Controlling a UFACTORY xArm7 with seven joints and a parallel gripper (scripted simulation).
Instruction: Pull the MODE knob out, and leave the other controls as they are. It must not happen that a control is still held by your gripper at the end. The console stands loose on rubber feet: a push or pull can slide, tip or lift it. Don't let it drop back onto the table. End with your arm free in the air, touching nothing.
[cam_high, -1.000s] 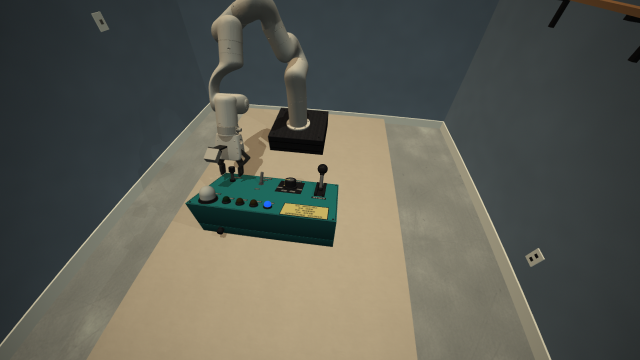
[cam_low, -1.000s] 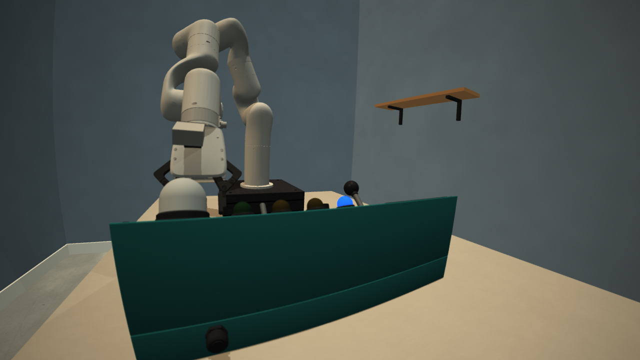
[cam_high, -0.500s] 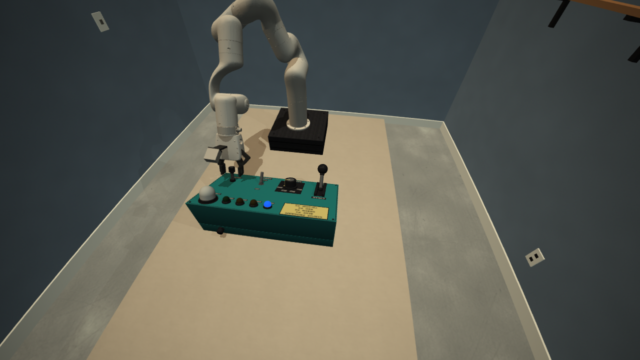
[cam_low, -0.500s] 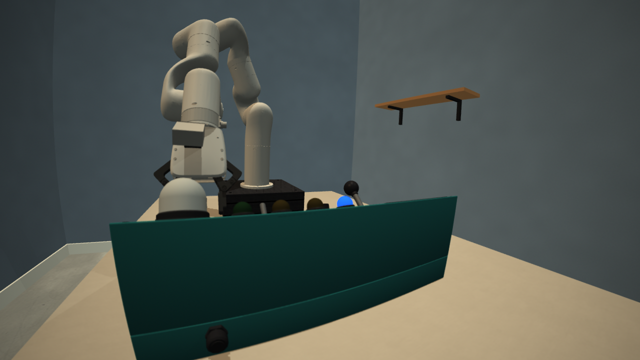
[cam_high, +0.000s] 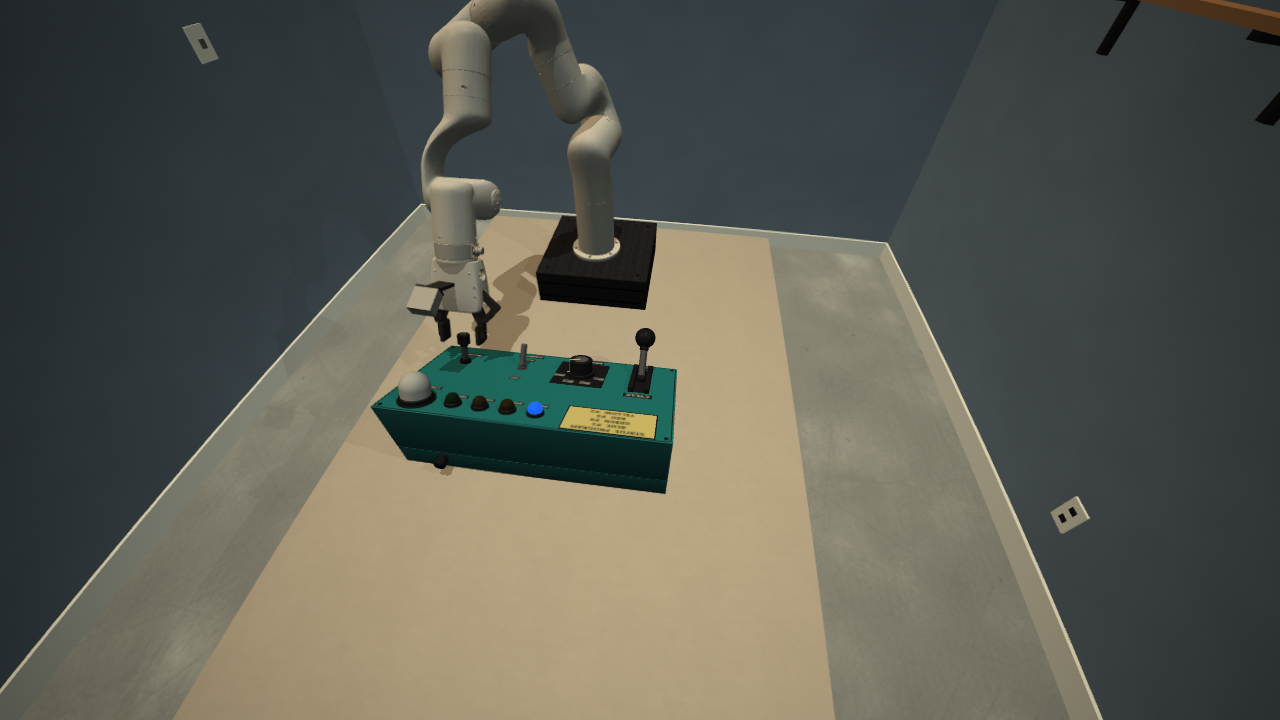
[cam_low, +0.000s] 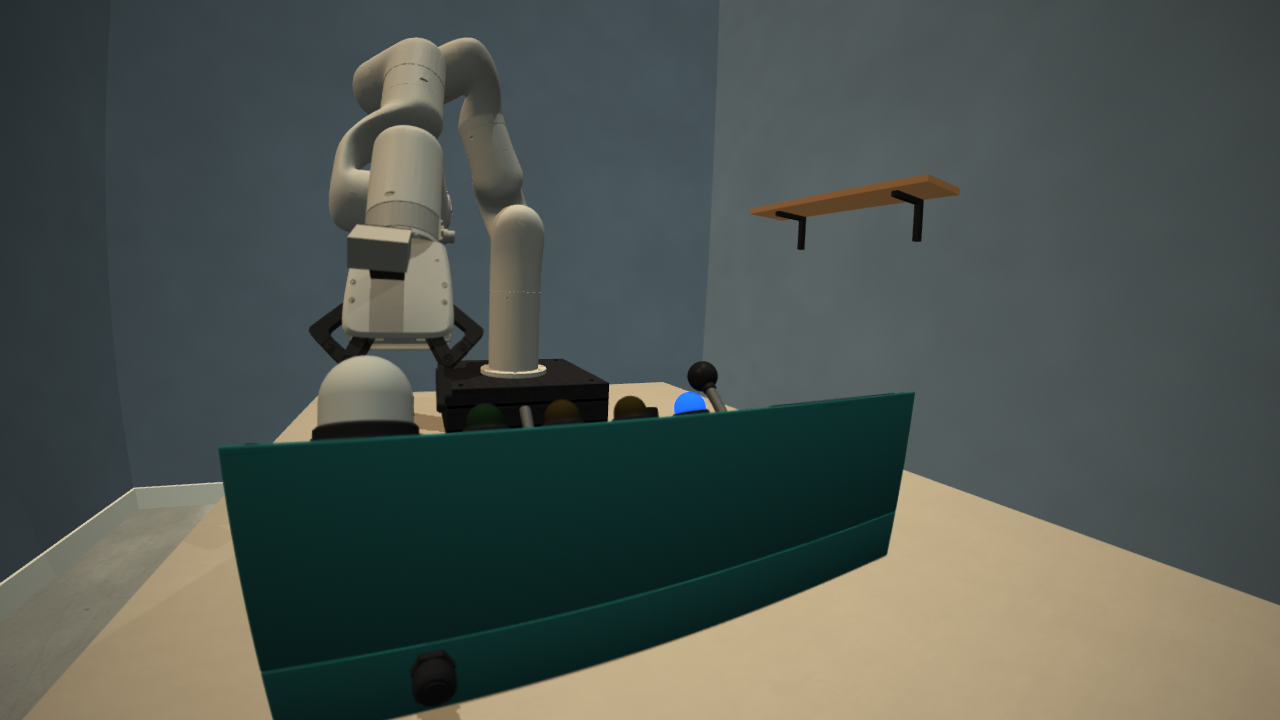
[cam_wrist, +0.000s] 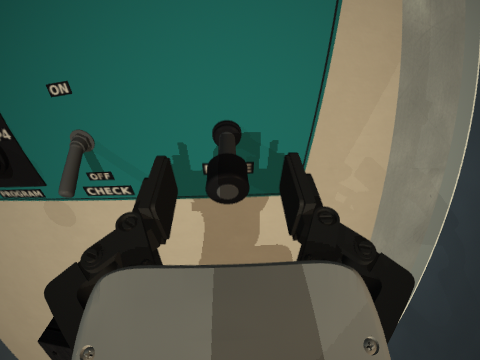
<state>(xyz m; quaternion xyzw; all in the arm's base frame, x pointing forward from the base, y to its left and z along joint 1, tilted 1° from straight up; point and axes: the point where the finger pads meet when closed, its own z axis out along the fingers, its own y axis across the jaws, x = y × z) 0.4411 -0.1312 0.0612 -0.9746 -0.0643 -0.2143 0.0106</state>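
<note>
The black mode knob lies 2 cm below my hand and 1 cm ahead of it. Also, from my hand: check toggle (12 cm to the left, 4 cm below); program dial (23 cm to the left, 4 cm below, 1 cm behind); teal console (18 cm to the left, 5 cm below, 2 cm ahead).
</note>
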